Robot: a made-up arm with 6 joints.
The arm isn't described. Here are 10 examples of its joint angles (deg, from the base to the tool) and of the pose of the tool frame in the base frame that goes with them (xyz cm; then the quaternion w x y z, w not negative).
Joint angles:
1: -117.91 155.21 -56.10 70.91 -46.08 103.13
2: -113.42 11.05 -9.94 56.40 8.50 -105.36
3: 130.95 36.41 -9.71 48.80 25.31 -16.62
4: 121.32 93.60 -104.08 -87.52 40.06 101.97
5: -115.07 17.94 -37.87 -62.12 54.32 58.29
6: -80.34 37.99 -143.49 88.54 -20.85 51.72
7: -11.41 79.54 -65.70 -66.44 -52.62 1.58
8: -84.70 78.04 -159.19 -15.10 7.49 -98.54
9: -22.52 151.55 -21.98 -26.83 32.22 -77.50
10: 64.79 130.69 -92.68 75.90 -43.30 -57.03
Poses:
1: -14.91 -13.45 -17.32 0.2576 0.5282 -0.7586 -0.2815
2: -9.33 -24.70 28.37 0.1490 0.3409 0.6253 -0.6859
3: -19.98 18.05 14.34 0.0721 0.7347 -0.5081 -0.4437
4: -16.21 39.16 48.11 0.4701 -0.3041 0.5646 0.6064
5: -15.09 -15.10 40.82 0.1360 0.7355 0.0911 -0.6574
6: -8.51 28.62 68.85 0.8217 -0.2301 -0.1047 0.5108
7: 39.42 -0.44 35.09 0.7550 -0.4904 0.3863 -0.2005
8: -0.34 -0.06 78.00 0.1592 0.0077 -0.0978 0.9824
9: -9.26 1.20 -9.10 0.3404 0.5806 -0.6133 -0.4133
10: 27.02 41.62 11.17 0.5990 -0.1447 0.7793 0.1141
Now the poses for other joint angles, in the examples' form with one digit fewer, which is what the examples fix.
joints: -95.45 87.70 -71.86 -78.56 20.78 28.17
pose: -7.7 -43.1 29.2 0.046 0.403 0.678 -0.613
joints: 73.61 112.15 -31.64 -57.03 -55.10 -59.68
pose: 0.5 26.4 -2.8 0.478 -0.840 -0.125 0.225
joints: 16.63 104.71 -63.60 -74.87 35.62 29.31
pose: 40.5 6.2 10.6 0.283 -0.342 0.827 -0.345
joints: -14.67 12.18 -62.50 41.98 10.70 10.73
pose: 7.1 -0.5 59.8 0.873 0.152 0.335 0.321
